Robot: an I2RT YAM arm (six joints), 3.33 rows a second.
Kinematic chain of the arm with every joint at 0, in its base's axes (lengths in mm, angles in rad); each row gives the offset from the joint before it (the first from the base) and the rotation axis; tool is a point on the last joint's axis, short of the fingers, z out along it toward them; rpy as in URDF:
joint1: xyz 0 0 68 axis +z
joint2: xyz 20 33.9 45.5 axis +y
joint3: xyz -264 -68.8 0 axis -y
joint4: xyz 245 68.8 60 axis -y
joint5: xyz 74 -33.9 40.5 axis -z
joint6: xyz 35.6 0 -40.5 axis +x
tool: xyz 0 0 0 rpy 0 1.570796 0
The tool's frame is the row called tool.
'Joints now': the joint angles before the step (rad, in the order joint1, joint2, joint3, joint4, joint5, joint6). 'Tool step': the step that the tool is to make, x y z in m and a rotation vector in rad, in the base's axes. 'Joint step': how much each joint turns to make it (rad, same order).
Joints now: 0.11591, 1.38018, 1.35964, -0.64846, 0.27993, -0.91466
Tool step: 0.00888, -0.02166, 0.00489, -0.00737, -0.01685, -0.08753
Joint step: -0.07110, 0.02871, 0.03744, 0.00651, 0.01831, 0.00337
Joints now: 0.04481, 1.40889, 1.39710, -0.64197, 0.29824, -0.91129
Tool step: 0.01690, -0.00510, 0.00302, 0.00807, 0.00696, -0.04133
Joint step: -0.01645, 0.06993, 0.07703, -0.02064, 0.01454, 0.02289
